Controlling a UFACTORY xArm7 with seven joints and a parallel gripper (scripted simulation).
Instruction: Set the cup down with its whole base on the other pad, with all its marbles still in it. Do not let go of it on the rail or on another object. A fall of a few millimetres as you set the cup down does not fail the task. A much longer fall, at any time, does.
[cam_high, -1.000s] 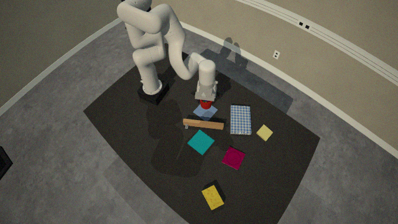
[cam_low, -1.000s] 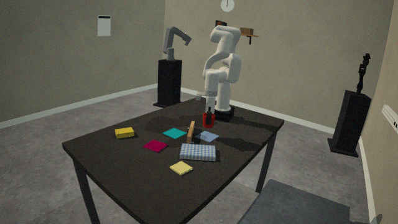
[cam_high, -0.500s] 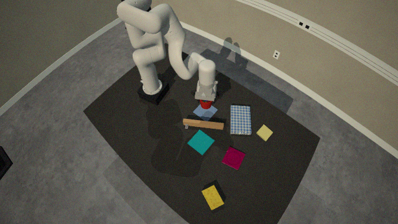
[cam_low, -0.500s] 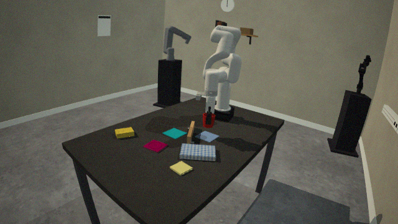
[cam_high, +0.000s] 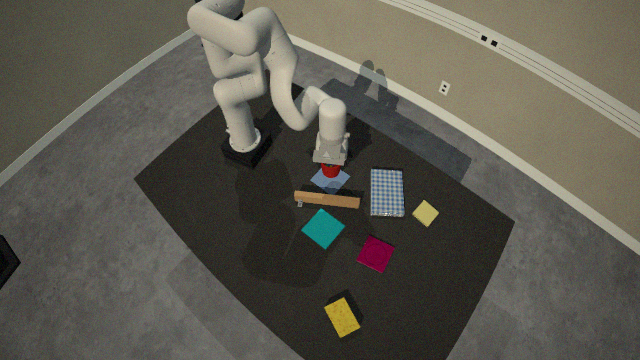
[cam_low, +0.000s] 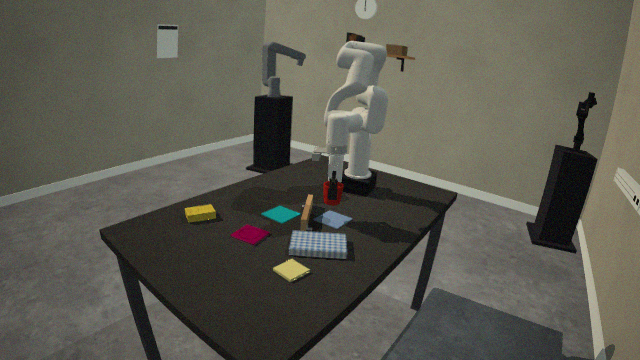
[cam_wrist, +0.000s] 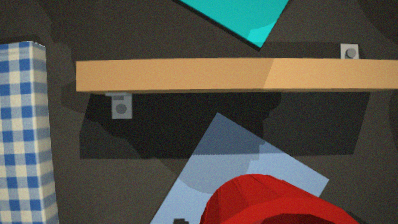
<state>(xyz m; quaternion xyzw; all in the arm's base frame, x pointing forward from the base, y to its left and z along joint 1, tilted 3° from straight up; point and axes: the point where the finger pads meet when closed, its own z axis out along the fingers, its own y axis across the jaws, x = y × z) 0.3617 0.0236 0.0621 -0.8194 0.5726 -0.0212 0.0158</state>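
The cyan pad is 60 mm ahead of my hand, 180 mm to the right of it and 120 mm below it. Also, from my hand: red cup (20 mm below); then light blue pad (10 mm behind, 10 mm to the left, 120 mm below); then wooden rail (30 mm ahead, 90 mm to the right, 100 mm below).
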